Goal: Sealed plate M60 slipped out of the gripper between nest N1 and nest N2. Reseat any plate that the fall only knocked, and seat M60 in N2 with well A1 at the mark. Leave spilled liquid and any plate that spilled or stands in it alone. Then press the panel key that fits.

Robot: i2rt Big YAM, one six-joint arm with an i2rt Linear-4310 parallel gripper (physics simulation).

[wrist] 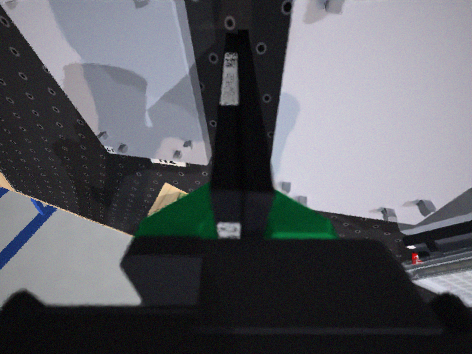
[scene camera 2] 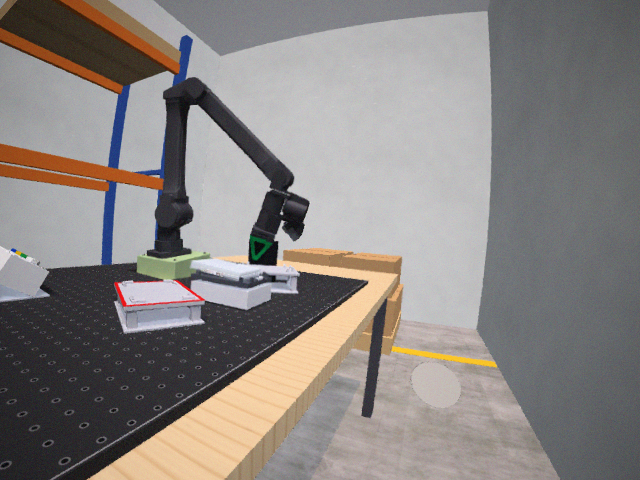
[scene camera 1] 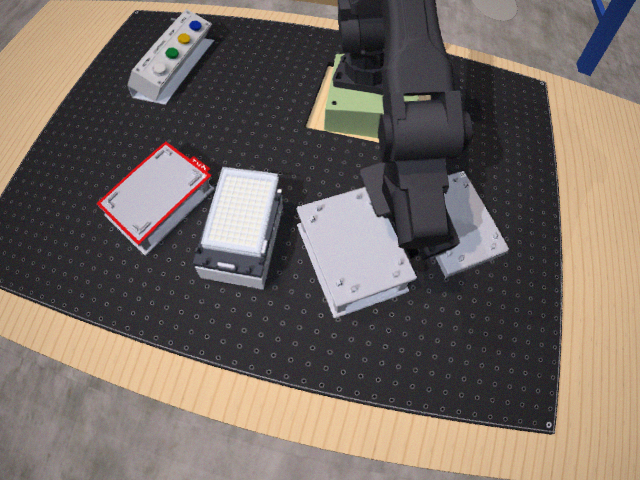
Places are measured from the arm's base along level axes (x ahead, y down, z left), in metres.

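Pixels of known places: gripper, fingertip midpoint: (scene camera 2: 254,259); arm's base at its link origin: (scene camera 2: 169,254) (scene camera 1: 368,77).
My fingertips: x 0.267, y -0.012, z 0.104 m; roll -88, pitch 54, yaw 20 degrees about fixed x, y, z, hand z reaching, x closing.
For each thing: its middle in the pictures, then the offset to it from my fingertips. "*": a spot on its surface instead. Level surfaces: height alone.
- plate M60 at the middle of its body: (wrist: 237,147) (scene camera 2: 262,260) dx +0.021, dy +0.003, dz +0.014 m
- pale nest N2 at the middle of its body: (wrist: 122,82) (scene camera 1: 456,219) dx -0.033, dy +0.053, dz +0.104 m
- taller pale nest at the middle of its body: (wrist: 382,111) (scene camera 1: 354,248) (scene camera 2: 266,276) dx +0.078, dy +0.035, dz -0.044 m
- white gridded plate at the middle of its body: (scene camera 1: 240,208) (scene camera 2: 226,266) dx +0.086, dy -0.006, dz -0.214 m
- black-topped block at a spot on its surface: (scene camera 1: 232,276) * dx +0.173, dy +0.033, dz -0.197 m
- key panel at the middle of its body: (scene camera 1: 171,53) (scene camera 2: 10,268) dx -0.249, dy +0.025, dz -0.521 m
- red-bordered raised nest at the middle of its body: (scene camera 1: 154,195) (scene camera 2: 155,300) dx +0.076, dy +0.044, dz -0.380 m
- black perforated mat at its surface level: dy +0.067 m
- wooden table at its surface level: dy +0.079 m
My gripper (wrist: 236,177) is shut on plate M60 (wrist: 242,145) (scene camera 2: 265,256), a black plate held on edge between the green fingers; in scene camera 1 the arm hides the fingers. The plate is between pale nest N2 (scene camera 1: 478,227) (wrist: 130,95) and a taller pale nest (scene camera 1: 356,248) (wrist: 370,100), apparently N1. N2's label shows in the wrist view. Both nest tops carry small corner pegs. A white gridded plate (scene camera 1: 240,211) (scene camera 2: 227,269) lies on a black-topped block (scene camera 1: 232,276) (scene camera 2: 232,294) and looks slightly tilted. The key panel (scene camera 1: 170,56) has white, green, yellow and blue keys. No spilled liquid is recognisable.
A red-bordered raised nest (scene camera 1: 155,191) (scene camera 2: 157,292) stands left of the block. The green arm base (scene camera 1: 351,111) (scene camera 2: 170,265) is behind the nests. The black perforated mat (scene camera 1: 258,330) lies on the wooden table (scene camera 1: 206,392).
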